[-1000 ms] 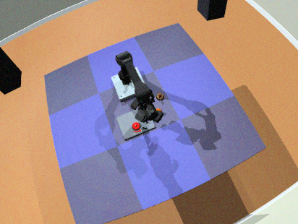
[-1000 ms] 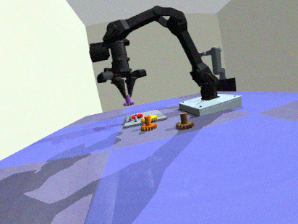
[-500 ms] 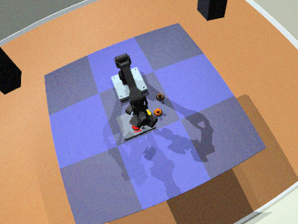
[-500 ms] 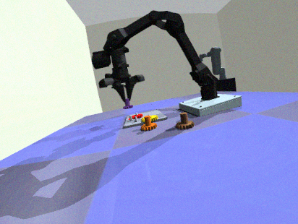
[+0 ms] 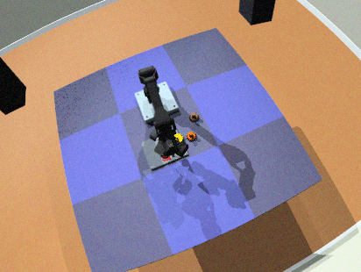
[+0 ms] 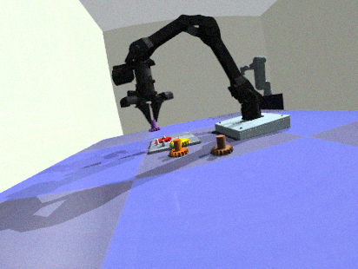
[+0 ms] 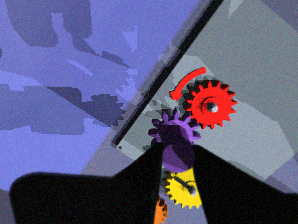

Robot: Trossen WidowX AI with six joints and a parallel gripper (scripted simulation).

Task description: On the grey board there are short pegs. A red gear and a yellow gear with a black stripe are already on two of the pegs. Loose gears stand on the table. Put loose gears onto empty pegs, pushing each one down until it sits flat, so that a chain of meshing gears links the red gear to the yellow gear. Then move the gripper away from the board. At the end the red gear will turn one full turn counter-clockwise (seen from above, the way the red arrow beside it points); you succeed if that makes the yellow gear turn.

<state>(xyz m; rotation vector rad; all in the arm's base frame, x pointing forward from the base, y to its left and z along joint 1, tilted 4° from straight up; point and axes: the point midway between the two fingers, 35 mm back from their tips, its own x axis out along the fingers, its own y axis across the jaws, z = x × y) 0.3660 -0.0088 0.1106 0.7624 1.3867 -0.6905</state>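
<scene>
Now: the red gear 7 cm below my gripper tip, 4 cm to the right of it and 2 cm behind it. Round my gripper tip: orange gear: 13 cm to the left, 7 cm below, 7 cm behind; purple gear: 1 cm below; yellow gear: 8 cm behind, 7 cm below, 5 cm to the left.
</scene>
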